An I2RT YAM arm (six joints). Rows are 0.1 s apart.
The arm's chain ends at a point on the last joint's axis. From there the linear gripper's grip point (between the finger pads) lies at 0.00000 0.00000 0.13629 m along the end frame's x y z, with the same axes.
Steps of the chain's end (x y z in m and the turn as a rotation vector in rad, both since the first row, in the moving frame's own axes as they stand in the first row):
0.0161, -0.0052, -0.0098, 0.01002, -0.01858, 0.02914
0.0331, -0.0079, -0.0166, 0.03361, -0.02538, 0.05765
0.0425, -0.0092, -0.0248, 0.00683, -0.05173, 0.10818
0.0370, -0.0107, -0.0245, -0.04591, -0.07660, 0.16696
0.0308, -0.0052, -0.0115, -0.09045, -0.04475, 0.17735
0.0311, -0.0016, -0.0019, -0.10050, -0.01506, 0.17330
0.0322, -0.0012, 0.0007, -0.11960, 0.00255, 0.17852
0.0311, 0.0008, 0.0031, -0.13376, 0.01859, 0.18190
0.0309, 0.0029, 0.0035, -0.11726, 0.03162, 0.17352
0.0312, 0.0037, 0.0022, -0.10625, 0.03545, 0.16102
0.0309, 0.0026, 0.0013, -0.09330, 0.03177, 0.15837
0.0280, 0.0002, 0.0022, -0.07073, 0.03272, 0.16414
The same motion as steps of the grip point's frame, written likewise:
0.0136, -0.0066, -0.0098, 0.01002, -0.01858, 0.02914
0.0298, -0.0126, -0.0167, 0.03361, -0.02538, 0.05765
0.0355, -0.0105, -0.0250, 0.00683, -0.05173, 0.10818
0.0261, -0.0053, -0.0250, -0.04591, -0.07660, 0.16696
0.0237, 0.0065, -0.0122, -0.09045, -0.04475, 0.17735
0.0279, 0.0118, -0.0026, -0.10050, -0.01506, 0.17330
0.0311, 0.0150, -0.0003, -0.11960, 0.00255, 0.17852
0.0320, 0.0191, 0.0019, -0.13376, 0.01859, 0.18190
0.0338, 0.0191, 0.0025, -0.11726, 0.03162, 0.17352
0.0348, 0.0185, 0.0013, -0.10625, 0.03545, 0.16102
0.0342, 0.0156, 0.0006, -0.09330, 0.03177, 0.15837
0.0316, 0.0102, 0.0018, -0.07073, 0.03272, 0.16414

